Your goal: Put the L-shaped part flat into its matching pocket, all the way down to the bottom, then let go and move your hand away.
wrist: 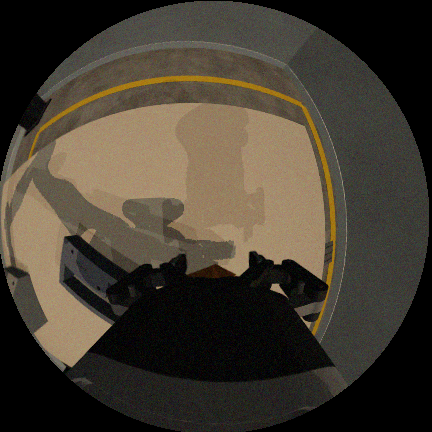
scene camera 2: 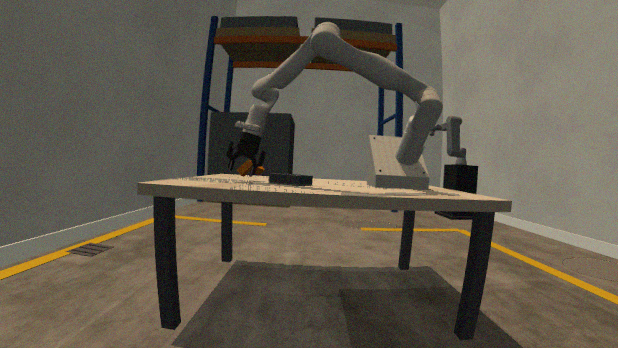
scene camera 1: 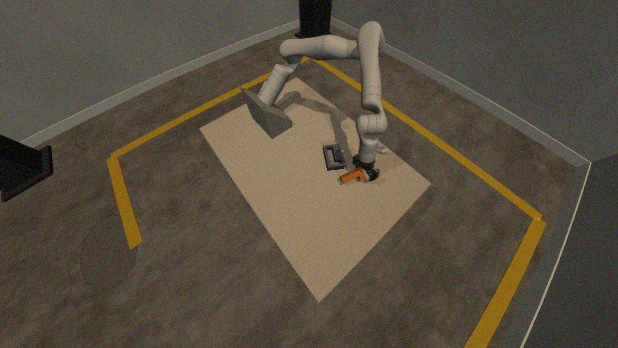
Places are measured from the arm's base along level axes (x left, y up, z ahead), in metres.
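Where they show: gripper, fingertip midpoint: [wrist: 216, 260] [scene camera 2: 240, 173] [scene camera 1: 364, 175]; arm's base, origin of the base link: [scene camera 2: 405, 157] [scene camera 1: 265, 101].
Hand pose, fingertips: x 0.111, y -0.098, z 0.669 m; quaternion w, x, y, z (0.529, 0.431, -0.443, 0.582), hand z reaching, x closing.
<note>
Things, the pixels of their top centre, and the offset from my fingertips. "pt": a spot on its surface instead.
- orange L-shaped part, middle of its top: [scene camera 2: 251, 159] [scene camera 1: 354, 174] dx -0.060, dy +0.054, dz -0.030 m
- small orange tip, surface spot: [wrist: 211, 272] pt dx -0.008, dy +0.015, dz -0.010 m
- dark grey pocket block, middle of its top: [wrist: 88, 288] [scene camera 2: 290, 174] [scene camera 1: 333, 155] dx -0.028, dy +0.005, dz -0.187 m
The orange L-shaped part [scene camera 1: 350, 177] [scene camera 2: 244, 167] lies on the table top [scene camera 1: 301, 224] [scene camera 2: 339, 198], outside the pocket and a little in front of it. In the wrist view only a small orange tip [wrist: 211, 272] shows between the fingers. My gripper [scene camera 1: 370, 175] [scene camera 2: 246, 165] [wrist: 216, 260] is open and low over one end of the part, with its fingers spread on either side of it. The dark grey pocket block [scene camera 1: 327, 155] [scene camera 2: 290, 179] [wrist: 72, 257] sits just beside it, and nothing lies in its recess.
The arm's grey wedge base [scene camera 1: 266, 114] [scene camera 2: 391, 164] stands at the back of the table. A blue shelf rack [scene camera 2: 206, 93] and a dark cabinet [scene camera 2: 279, 130] stand behind the table. A black box [scene camera 2: 459, 175] sits at the right edge.
</note>
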